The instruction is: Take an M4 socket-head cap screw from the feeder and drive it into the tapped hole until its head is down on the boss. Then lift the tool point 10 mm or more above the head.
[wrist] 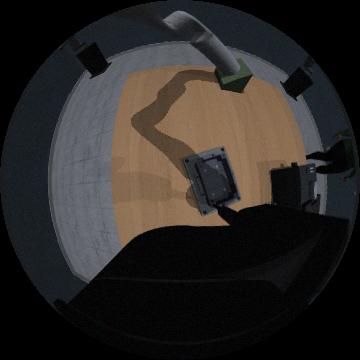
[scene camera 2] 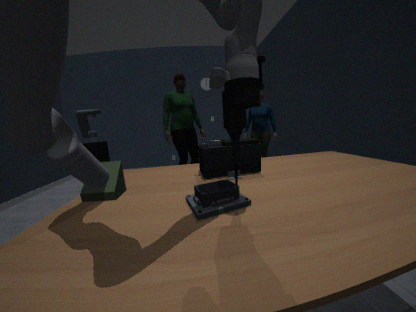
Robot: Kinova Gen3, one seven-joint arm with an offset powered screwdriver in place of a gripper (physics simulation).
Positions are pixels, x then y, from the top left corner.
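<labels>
Grey base plate (wrist: 189, 166): 32 cm from the lens.
</labels>
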